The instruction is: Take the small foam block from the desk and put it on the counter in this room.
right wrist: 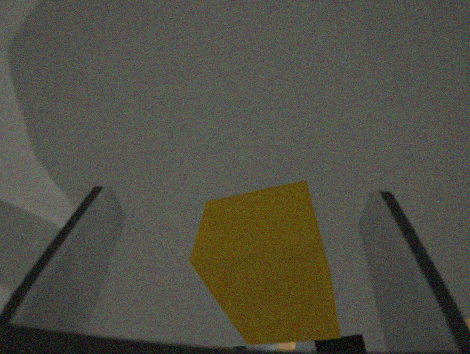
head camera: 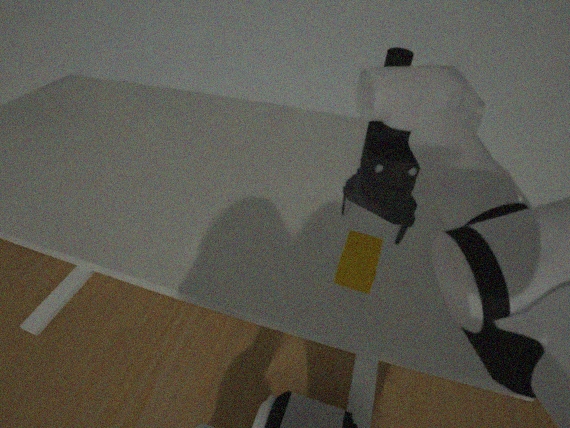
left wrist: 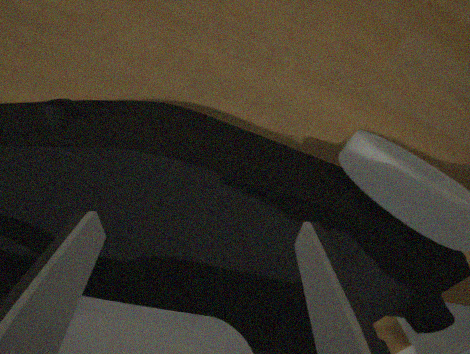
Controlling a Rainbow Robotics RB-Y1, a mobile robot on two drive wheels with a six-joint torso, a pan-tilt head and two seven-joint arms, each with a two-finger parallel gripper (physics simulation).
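Frame: origin at the robot's base, x ahead, y left, z up, level; millimetres.
Seen in the pictures: left gripper, fingertip midpoint: (left wrist: 202, 229); right gripper, fingertip midpoint: (right wrist: 237, 205) (head camera: 370, 226).
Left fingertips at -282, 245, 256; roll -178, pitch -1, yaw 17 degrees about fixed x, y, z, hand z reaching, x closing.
A point is followed by its place in that frame, as x, y, z.
The yellow foam block (head camera: 359, 261) {268, -6, 766} (right wrist: 267, 265) {324, -14, 766} rests on the grey desk (head camera: 125, 165) {417, 582, 721} (right wrist: 240, 100) {388, -21, 721}, near its front edge in the head view. My right gripper (head camera: 372, 229) {361, -14, 764} (right wrist: 237, 205) {361, -14, 764} is open and empty above the desk, just behind the block in the head view. In the right wrist view the block shows between the two spread fingers, a little right of the middle, and neither finger touches it there. My left gripper (left wrist: 202, 229) {-282, 245, 255} is open and empty in the left wrist view, over the dark robot base. I cannot identify the counter in these views.
Wooden floor (head camera: 125, 340) {271, 723, 1} (left wrist: 225, 50) {-290, 305, 1} lies in front of the desk. White desk legs (head camera: 57, 300) (head camera: 363, 385) reach down below its front edge. A pale wall (head camera: 200, 40) {924, 635, 889} stands behind. The white and black robot base (left wrist: 150, 190) {-319, 186, 169} lies below the left fingers.
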